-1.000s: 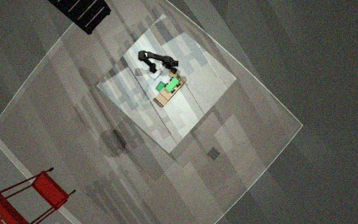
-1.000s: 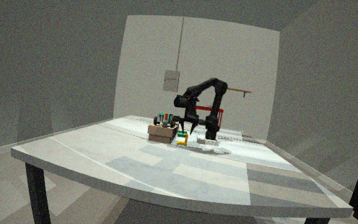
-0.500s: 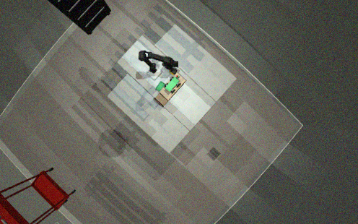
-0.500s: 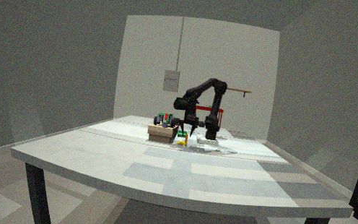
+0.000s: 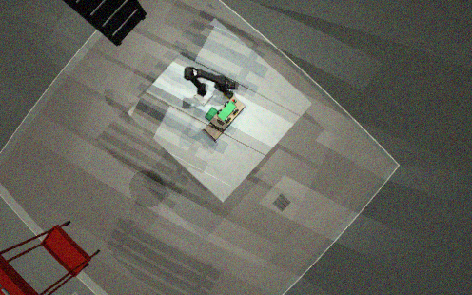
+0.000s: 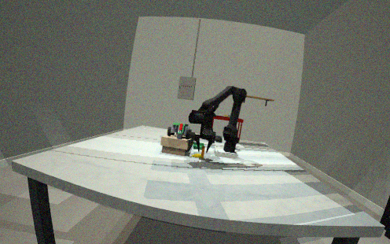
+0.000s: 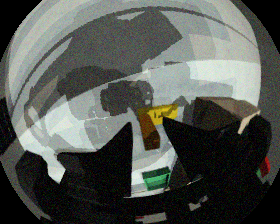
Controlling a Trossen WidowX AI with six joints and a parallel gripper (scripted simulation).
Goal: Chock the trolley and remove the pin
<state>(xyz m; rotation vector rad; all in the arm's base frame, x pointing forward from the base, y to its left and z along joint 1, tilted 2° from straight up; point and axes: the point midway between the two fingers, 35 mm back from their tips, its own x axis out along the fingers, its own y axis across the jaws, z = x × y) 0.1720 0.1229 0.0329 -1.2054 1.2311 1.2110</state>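
Right now the green trolley is 150 mm ahead of my gripper tip, 130 mm to the right of it and 80 mm above it. The rest, counted from my gripper tip: red-headed stop pin 140 mm ahead, 20 mm to the right, 100 mm above; yellow chock 20 mm ahead, 10 mm below; tan ramp 150 mm ahead, 140 mm to the right, 20 mm above.
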